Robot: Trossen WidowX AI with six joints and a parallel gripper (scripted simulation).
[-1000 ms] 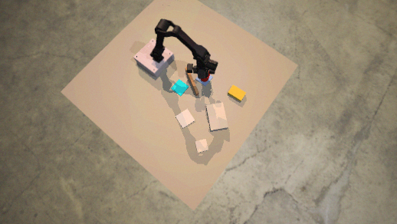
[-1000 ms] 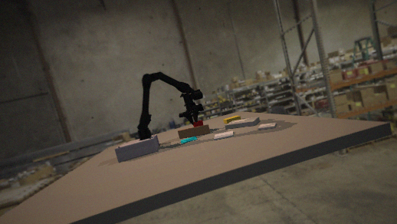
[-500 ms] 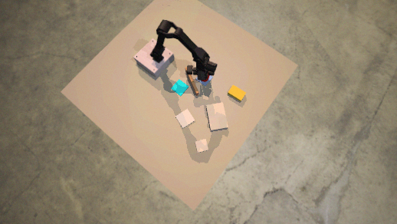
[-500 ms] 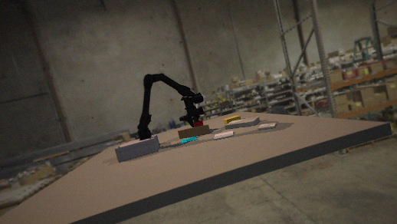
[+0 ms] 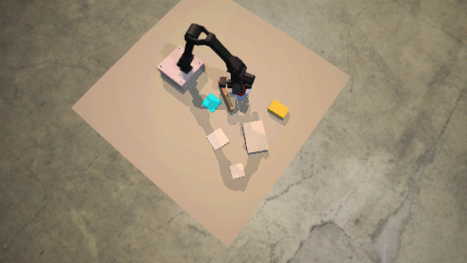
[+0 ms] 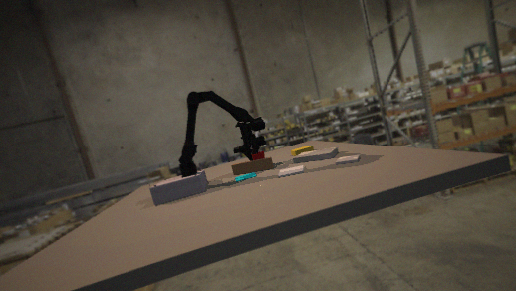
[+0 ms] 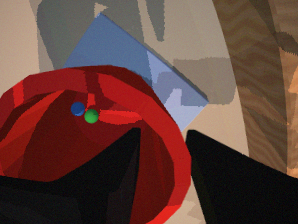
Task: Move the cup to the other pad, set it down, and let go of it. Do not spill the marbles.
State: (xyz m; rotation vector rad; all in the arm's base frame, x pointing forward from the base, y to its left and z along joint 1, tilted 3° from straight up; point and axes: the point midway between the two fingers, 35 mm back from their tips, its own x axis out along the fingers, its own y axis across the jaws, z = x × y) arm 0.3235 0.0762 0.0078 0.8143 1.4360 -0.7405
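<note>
My gripper tip is 20 mm short of the light blue pad, 20 mm to the right of it and 40 mm above it. From my gripper tip the other things lie so: wooden bar 30 mm behind, 70 mm to the right, 20 mm below; then red cup 30 mm ahead, 10 mm to the left; then cyan pad 80 mm behind, 150 mm to the right, 40 mm below.
</note>
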